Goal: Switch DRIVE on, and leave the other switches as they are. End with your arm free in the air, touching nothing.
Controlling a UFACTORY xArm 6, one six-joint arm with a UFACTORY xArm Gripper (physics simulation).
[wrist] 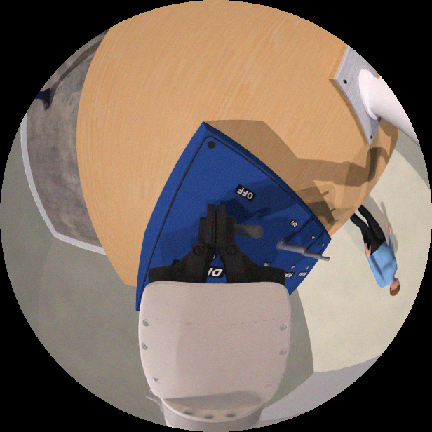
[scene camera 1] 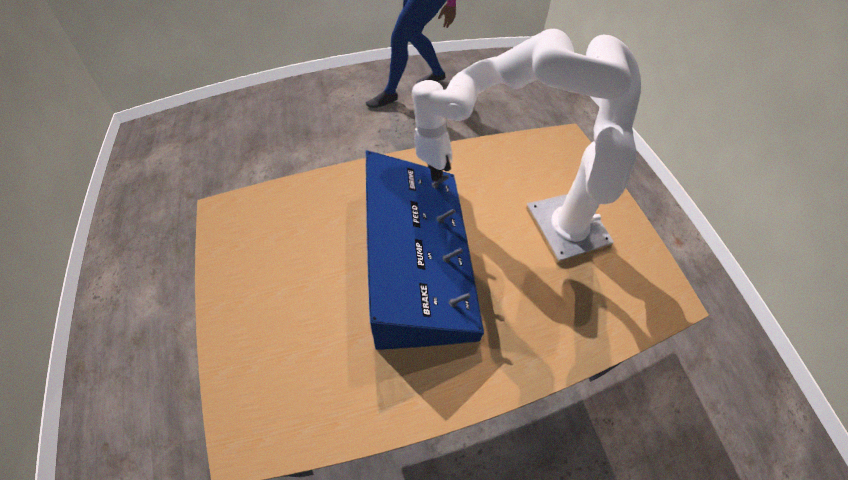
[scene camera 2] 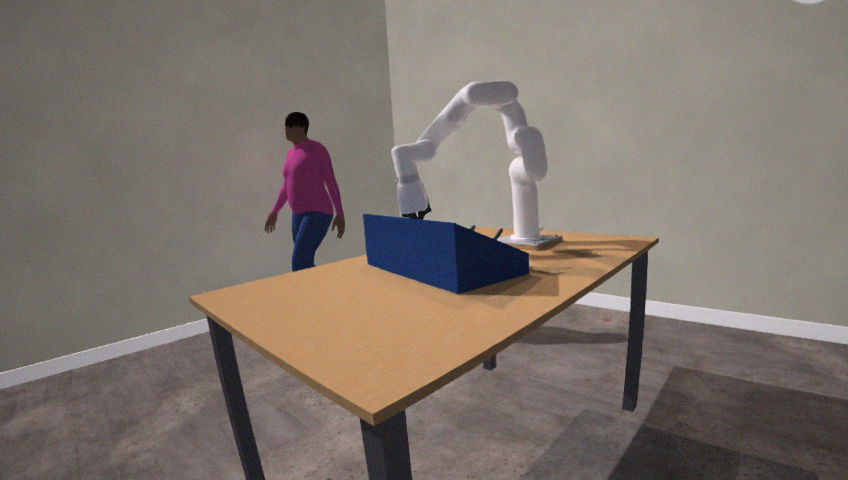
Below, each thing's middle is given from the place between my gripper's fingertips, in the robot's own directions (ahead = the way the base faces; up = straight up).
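You'd find the blue sloped switch panel [scene camera 1: 411,283] 190 mm to the left of my hand; it's 110 mm ahead of my hand as well, and 10 mm below it.
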